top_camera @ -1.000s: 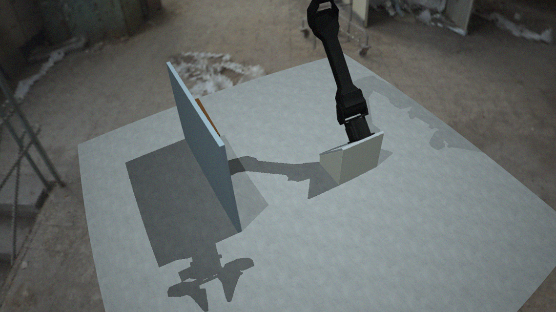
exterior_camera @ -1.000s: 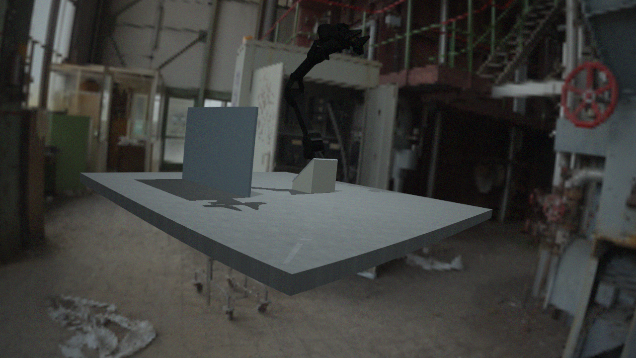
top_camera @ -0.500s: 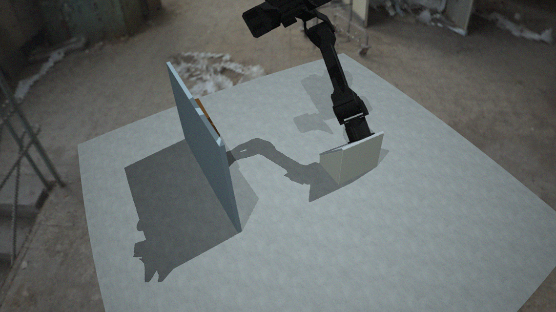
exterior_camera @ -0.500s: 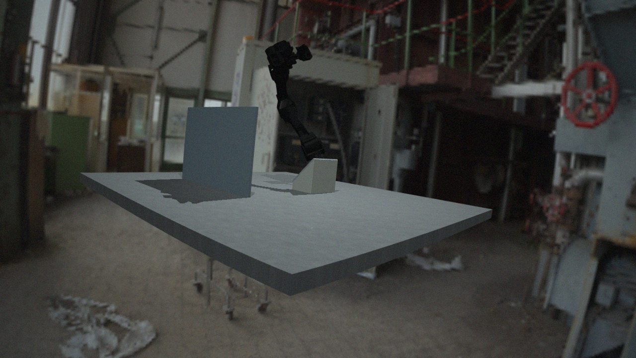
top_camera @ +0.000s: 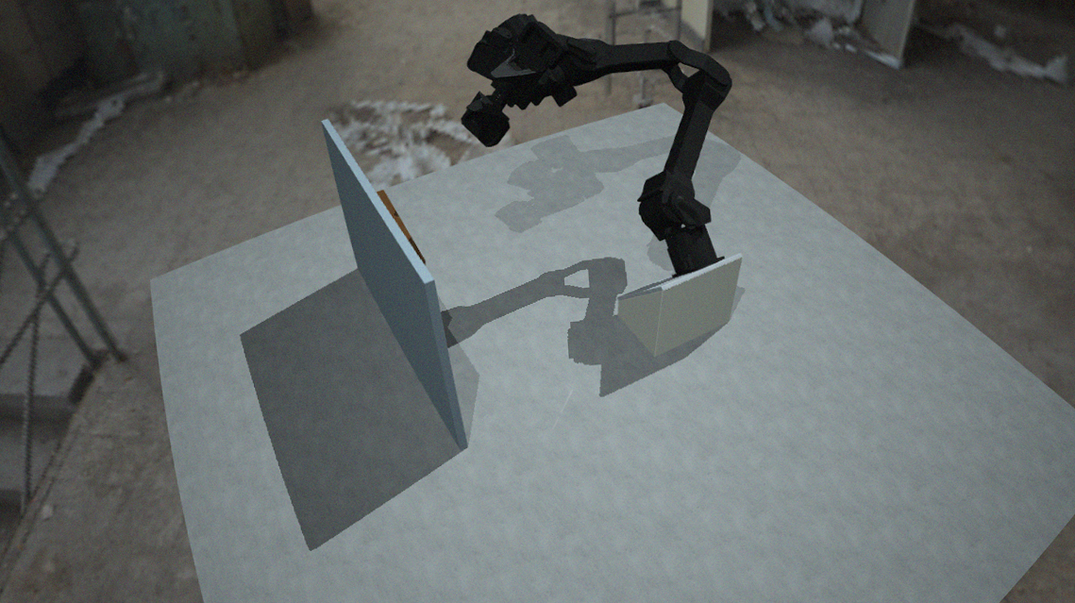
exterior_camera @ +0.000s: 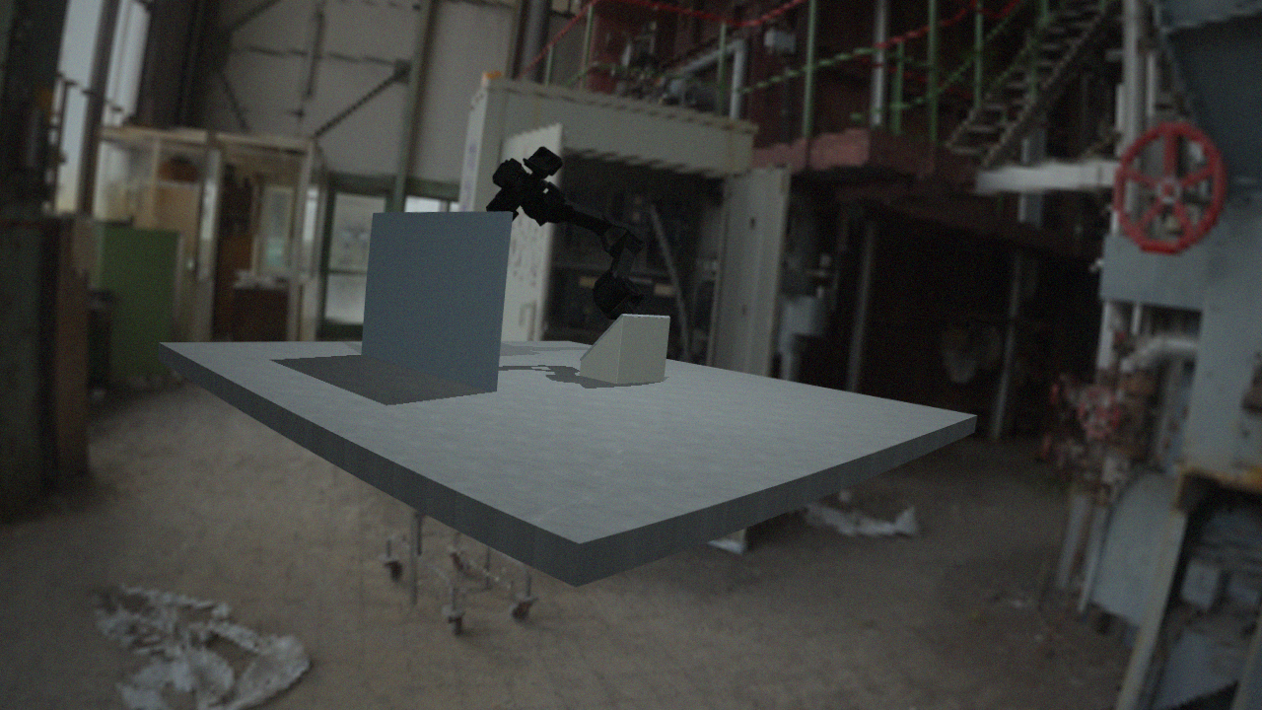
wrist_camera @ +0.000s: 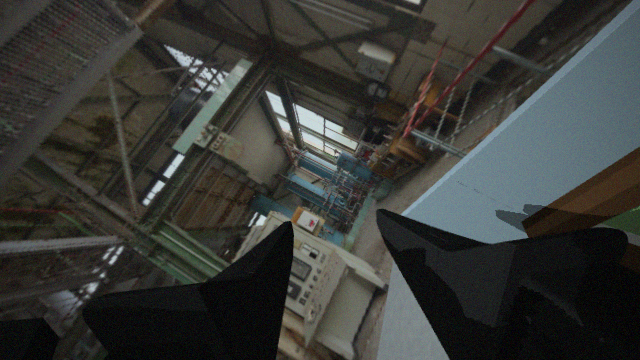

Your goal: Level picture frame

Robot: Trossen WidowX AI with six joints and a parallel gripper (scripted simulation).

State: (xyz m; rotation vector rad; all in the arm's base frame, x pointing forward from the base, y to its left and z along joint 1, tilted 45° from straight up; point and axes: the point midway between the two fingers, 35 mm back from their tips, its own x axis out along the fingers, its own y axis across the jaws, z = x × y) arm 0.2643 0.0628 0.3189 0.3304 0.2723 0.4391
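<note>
Now: gripper tip 13 cm short of the picture frame, 7 cm to the left of it and 25 cm above it. Also, from my gripper tip: wall panel (14 cm ahead, 6 cm to the right, 26 cm below).
</note>
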